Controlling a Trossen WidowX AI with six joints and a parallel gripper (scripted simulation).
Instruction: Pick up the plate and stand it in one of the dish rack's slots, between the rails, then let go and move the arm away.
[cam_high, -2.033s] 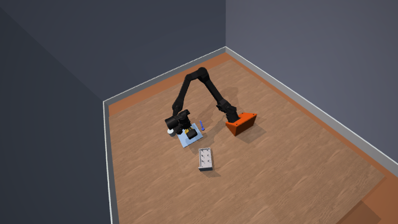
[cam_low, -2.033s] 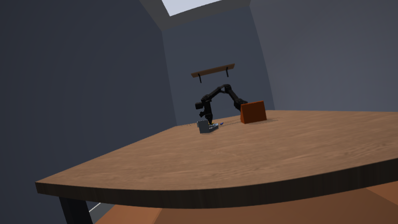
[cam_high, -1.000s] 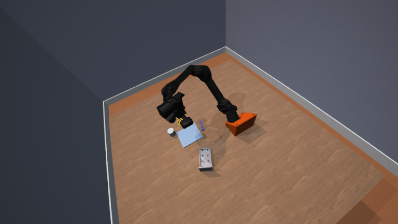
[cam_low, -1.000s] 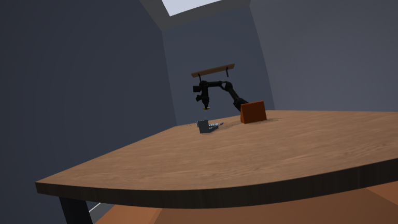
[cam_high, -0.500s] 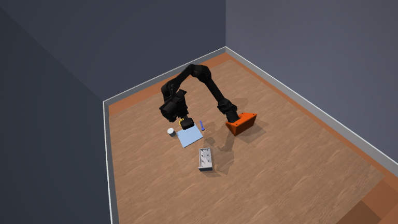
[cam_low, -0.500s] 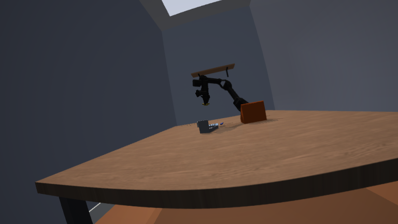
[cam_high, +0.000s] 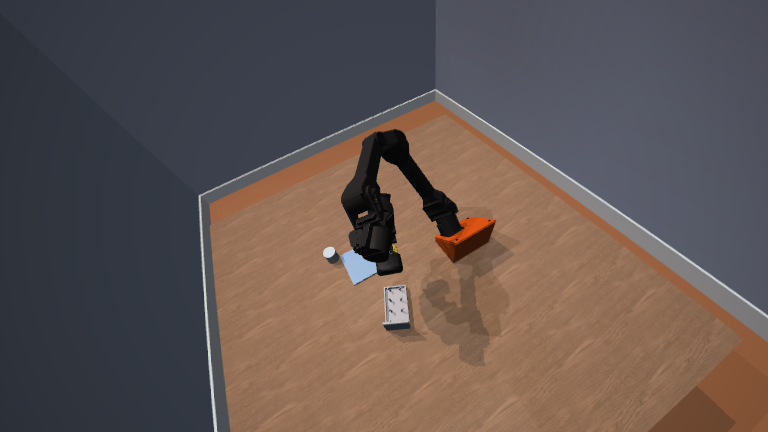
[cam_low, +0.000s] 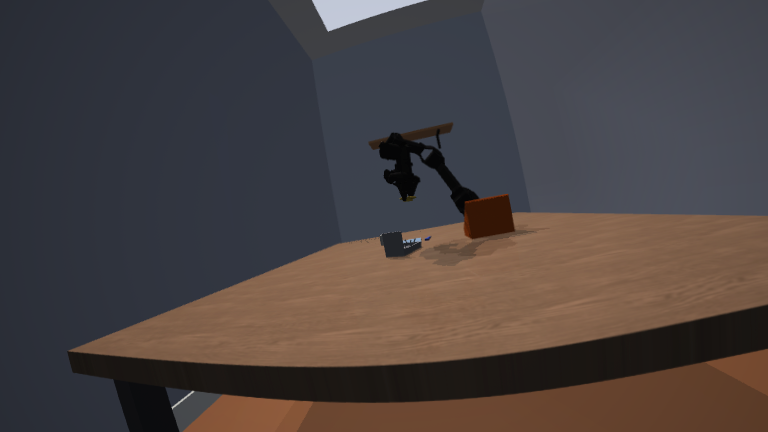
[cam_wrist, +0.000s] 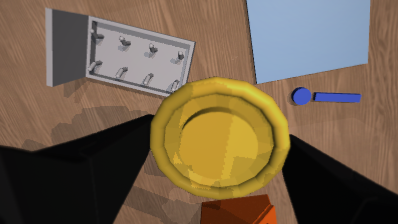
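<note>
Right now the grey dish rack is 16 cm below my gripper tip, 9 cm to the left of it and 5 cm ahead of it. The rest, counted from my gripper tip: blue spoon 18 cm below, 12 cm to the right, 6 cm behind; then yellow plate 1 cm above; then light blue mat 18 cm below, 12 cm to the right, 5 cm ahead.
</note>
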